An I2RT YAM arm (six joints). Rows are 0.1 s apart.
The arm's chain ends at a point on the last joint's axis. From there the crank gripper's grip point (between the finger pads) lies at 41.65 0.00 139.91 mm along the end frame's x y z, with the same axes.
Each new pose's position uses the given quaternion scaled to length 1; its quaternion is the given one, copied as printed.
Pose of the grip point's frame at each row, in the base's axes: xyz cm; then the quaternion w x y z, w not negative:
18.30 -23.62 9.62 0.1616 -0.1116 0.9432 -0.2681
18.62 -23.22 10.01 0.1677 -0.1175 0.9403 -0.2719
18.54 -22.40 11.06 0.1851 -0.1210 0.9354 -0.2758
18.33 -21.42 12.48 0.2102 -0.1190 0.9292 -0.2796
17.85 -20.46 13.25 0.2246 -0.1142 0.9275 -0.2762
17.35 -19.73 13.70 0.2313 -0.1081 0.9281 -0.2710
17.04 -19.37 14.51 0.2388 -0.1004 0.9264 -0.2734
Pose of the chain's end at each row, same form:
17.04 -15.81 21.89 0.1616 -0.1116 0.9432 -0.2681
17.13 -15.32 22.19 0.1677 -0.1175 0.9403 -0.2719
16.52 -14.44 23.13 0.1851 -0.1210 0.9354 -0.2758
15.61 -13.44 24.40 0.2102 -0.1190 0.9292 -0.2796
14.77 -12.61 25.17 0.2246 -0.1142 0.9275 -0.2762
14.15 -12.03 25.68 0.2313 -0.1081 0.9281 -0.2710
13.69 -11.64 26.43 0.2388 -0.1004 0.9264 -0.2734

